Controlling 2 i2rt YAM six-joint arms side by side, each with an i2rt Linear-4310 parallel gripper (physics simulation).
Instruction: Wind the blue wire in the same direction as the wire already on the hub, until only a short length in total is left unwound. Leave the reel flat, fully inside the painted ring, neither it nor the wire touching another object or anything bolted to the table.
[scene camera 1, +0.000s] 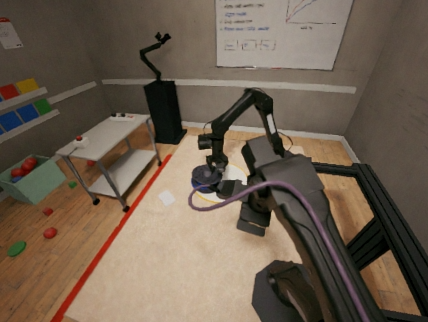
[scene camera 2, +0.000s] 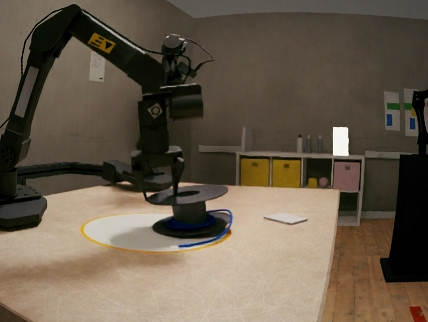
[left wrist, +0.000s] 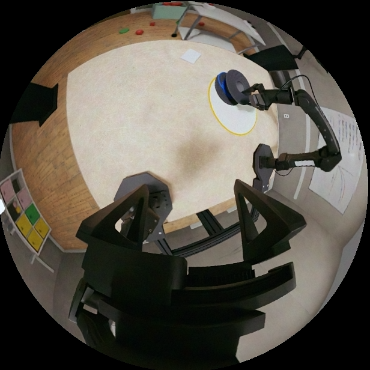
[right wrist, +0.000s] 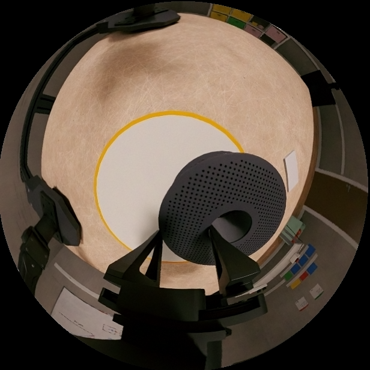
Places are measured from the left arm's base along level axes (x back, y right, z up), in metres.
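Pixels of known places: left gripper, fingertip midpoint: (scene camera 1: 248, 209) (scene camera 2: 167, 101); right gripper, fingertip midpoint: (scene camera 1: 216, 173) (scene camera 2: 160, 199); left arm's base at its link origin: (scene camera 1: 288, 296) (scene camera 2: 143, 173); right arm's base at its link origin: (scene camera 2: 5, 198).
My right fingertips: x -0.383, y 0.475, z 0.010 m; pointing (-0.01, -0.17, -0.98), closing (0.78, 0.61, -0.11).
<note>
Ahead of a thing's pixels: the offset from my right fingertips to its middle. "spot": to the spot under its first point.
The dark reel @[dx -0.048, dy -0.033, dz -0.020 m] (scene camera 1: 206, 174) (scene camera 2: 189, 212) (left wrist: 239, 82) (right wrist: 200, 195) stands at the ring's right edge in scene camera 2, looking slightly tilted, right side higher. Blue wire @[spot: dx -0.138, dy -0.049, dz -0.037 m] (scene camera 2: 232, 219) (left wrist: 221, 84) lies low on the hub; its loose part loops past the lower flange's right edge, ending in front. The painted ring @[spot: dx +0.122, dy +0.133, dz -0.065 m] (scene camera 2: 82, 230) (left wrist: 209, 95) (right wrist: 95, 187) is partly hidden by the reel. My right gripper (scene camera 2: 160, 195) (right wrist: 184, 231) is shut on the reel's upper flange, one finger in the centre hole, one outside the rim. My left gripper (left wrist: 189, 185) is open and empty, far from the reel.
A white card @[dx -0.217, dy -0.195, dz -0.062 m] (scene camera 1: 166, 197) (scene camera 2: 285, 218) (left wrist: 190, 55) (right wrist: 291, 171) lies on the table near the reel. The left arm and its purple cable (scene camera 1: 272, 184) fill the right of scene camera 1. A black frame @[spot: dx +0.658, dy +0.200, dz +0.010 m] (scene camera 1: 340, 169) runs along the table's edge.
</note>
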